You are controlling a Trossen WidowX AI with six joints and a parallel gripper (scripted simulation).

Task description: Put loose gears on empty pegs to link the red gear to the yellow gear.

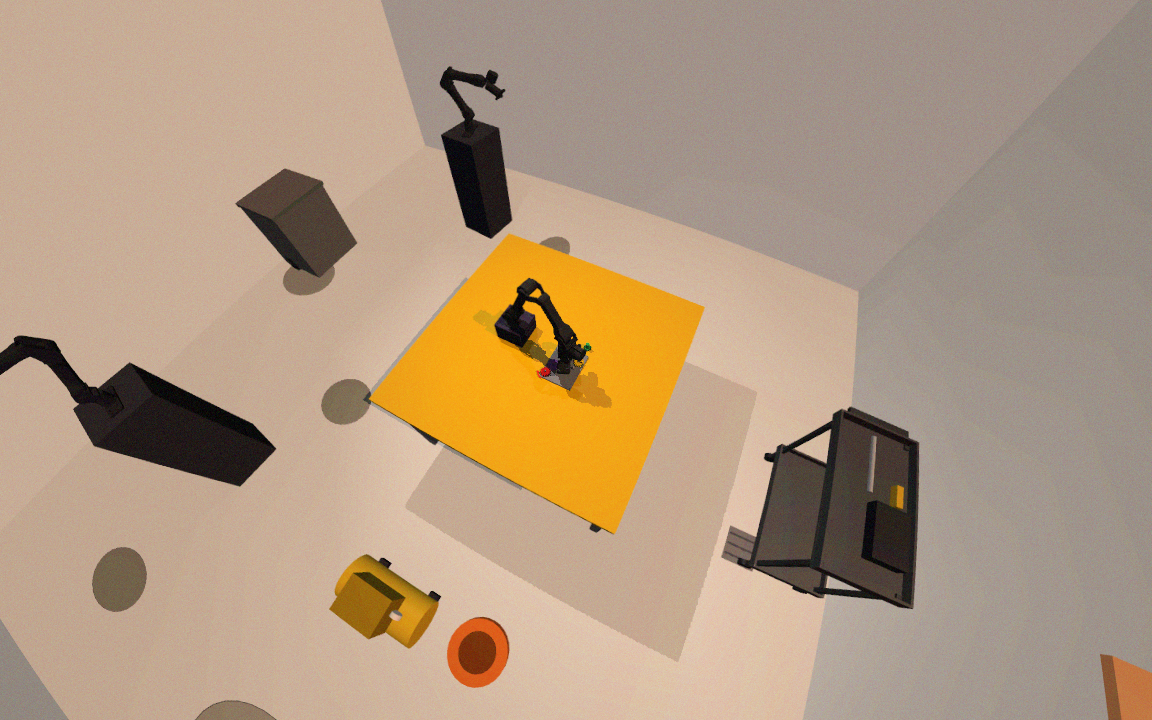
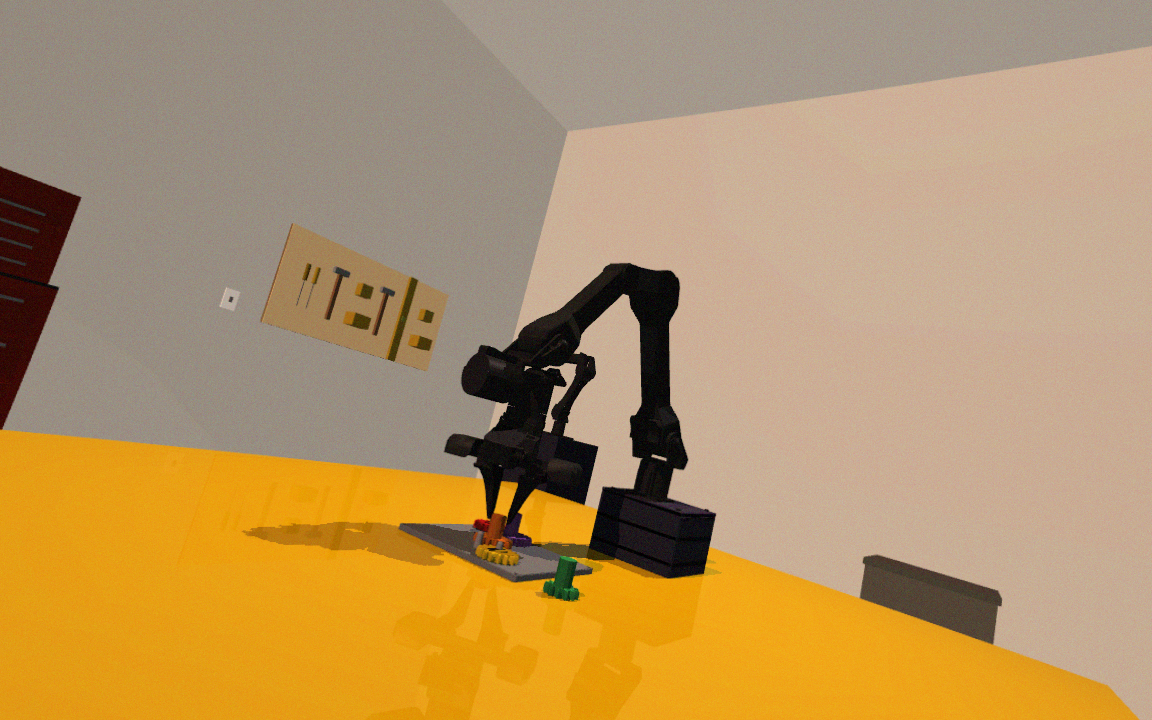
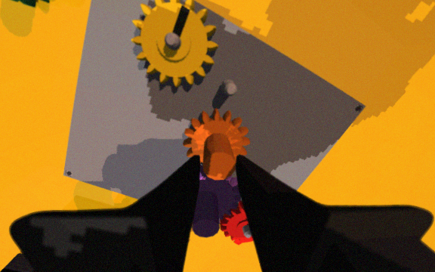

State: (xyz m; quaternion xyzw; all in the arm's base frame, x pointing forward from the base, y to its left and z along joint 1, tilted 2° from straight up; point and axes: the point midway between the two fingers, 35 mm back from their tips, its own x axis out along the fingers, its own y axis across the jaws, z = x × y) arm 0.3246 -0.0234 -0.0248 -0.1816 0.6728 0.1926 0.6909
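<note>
My gripper tip is 1 cm above the orange gear. From my gripper tip the other things lie so: green gear 3 cm ahead, 16 cm to the left, 2 cm below; red gear 6 cm behind, 8 cm to the right, 2 cm below; purple gear 5 cm behind, 2 cm to the right, 2 cm below.
</note>
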